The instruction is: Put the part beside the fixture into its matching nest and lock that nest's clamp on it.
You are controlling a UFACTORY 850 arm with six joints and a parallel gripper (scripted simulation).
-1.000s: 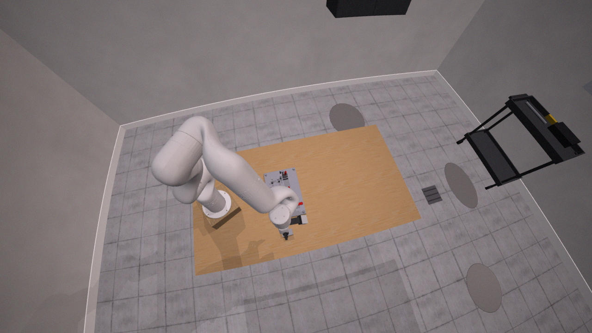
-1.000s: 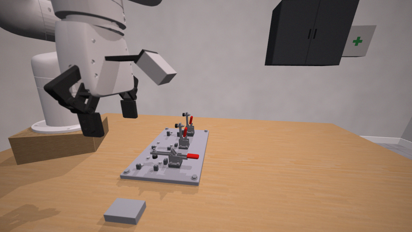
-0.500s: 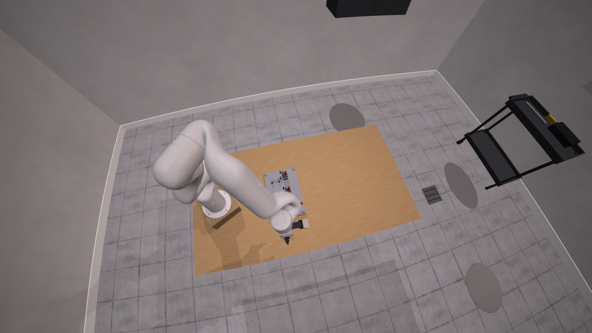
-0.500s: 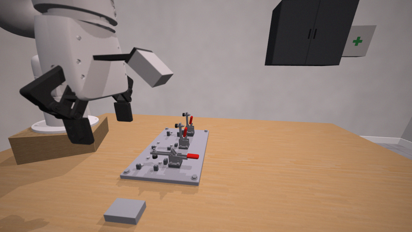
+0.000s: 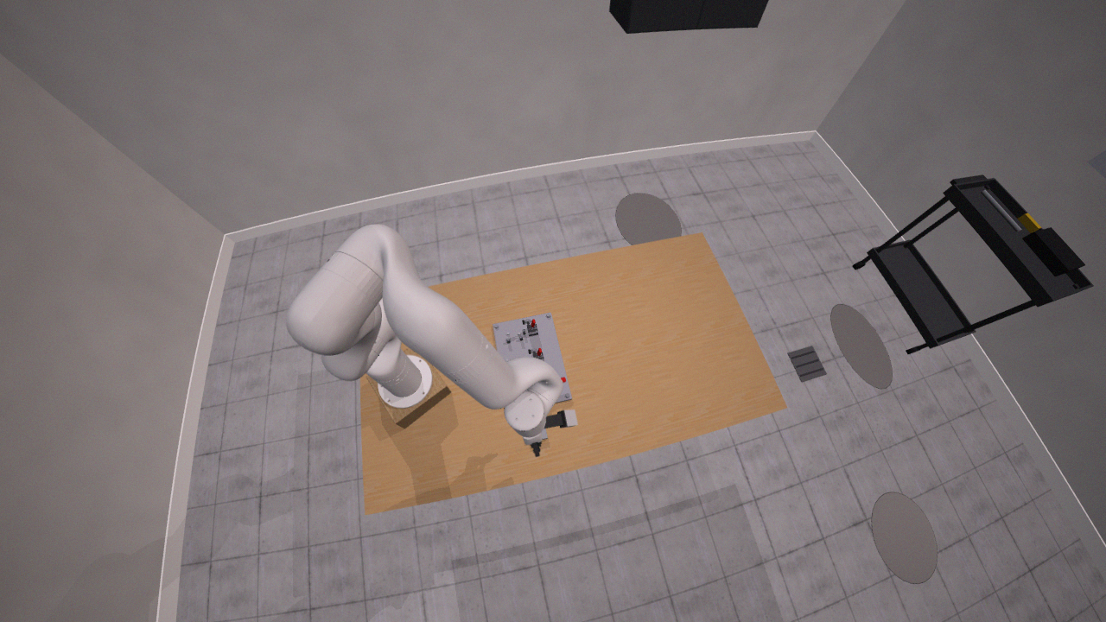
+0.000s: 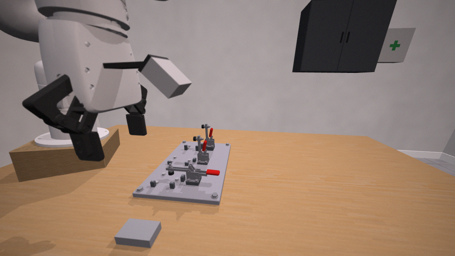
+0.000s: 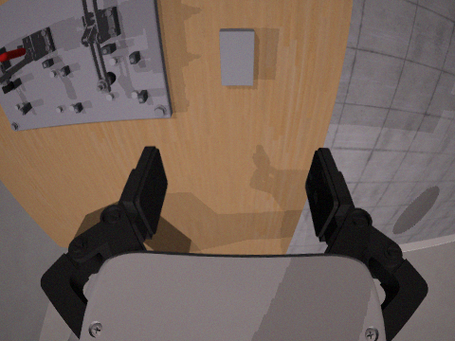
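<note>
My gripper is now 20 cm above the grey block part. The rest, counted from my hand: grey fixture plate: 27 cm to the left, 20 cm below, 4 cm ahead; then clamp: 16 cm to the left, 16 cm below, 7 cm ahead.
</note>
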